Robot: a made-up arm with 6 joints. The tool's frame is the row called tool. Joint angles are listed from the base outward. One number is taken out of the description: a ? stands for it. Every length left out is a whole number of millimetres.
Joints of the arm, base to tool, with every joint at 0 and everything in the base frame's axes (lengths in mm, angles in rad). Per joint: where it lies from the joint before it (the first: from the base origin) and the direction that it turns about. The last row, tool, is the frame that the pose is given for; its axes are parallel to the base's.
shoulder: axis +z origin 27 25 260
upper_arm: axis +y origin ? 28 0
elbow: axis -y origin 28 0 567
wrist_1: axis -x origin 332 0 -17
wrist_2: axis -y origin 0 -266 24
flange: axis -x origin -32 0 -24
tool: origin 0 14 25
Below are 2 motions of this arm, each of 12 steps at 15 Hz.
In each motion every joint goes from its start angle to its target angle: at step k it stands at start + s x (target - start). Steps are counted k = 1, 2, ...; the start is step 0. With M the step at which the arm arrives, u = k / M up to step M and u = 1 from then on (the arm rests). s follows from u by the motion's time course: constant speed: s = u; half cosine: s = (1 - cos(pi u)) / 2; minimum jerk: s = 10 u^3 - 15 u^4 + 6 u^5.
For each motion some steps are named. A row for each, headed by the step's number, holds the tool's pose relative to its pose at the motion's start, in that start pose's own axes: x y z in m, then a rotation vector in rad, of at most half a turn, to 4 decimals.
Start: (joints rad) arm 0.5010 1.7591 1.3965 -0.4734 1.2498 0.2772
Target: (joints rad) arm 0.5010 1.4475 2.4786 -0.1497 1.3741 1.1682
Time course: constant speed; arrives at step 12
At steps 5, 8, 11, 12:
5: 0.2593 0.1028 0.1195 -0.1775 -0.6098 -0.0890
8: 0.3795 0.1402 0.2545 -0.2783 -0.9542 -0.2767
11: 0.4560 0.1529 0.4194 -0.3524 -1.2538 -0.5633
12: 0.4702 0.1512 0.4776 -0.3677 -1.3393 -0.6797

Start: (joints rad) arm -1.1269 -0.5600 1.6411 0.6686 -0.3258 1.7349
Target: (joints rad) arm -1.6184 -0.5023 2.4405 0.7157 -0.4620 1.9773
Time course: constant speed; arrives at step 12
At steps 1, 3, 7, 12:
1: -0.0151 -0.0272 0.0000 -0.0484 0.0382 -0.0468
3: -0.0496 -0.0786 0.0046 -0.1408 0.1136 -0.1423
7: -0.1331 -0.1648 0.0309 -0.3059 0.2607 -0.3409
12: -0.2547 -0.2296 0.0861 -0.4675 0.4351 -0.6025

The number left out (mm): 29
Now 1 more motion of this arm.
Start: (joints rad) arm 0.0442 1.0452 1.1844 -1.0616 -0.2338 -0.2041
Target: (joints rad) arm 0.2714 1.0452 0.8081 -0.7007 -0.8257 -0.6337
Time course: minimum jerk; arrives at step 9
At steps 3, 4, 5, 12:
3: -0.0042 -0.0051 -0.0245 0.0343 0.1842 -0.1105
4: -0.0074 -0.0076 -0.0459 0.0648 0.3414 -0.2253
5: -0.0102 -0.0082 -0.0694 0.0959 0.5054 -0.3700
12: -0.0134 -0.0042 -0.1153 0.1378 0.7820 -0.6989

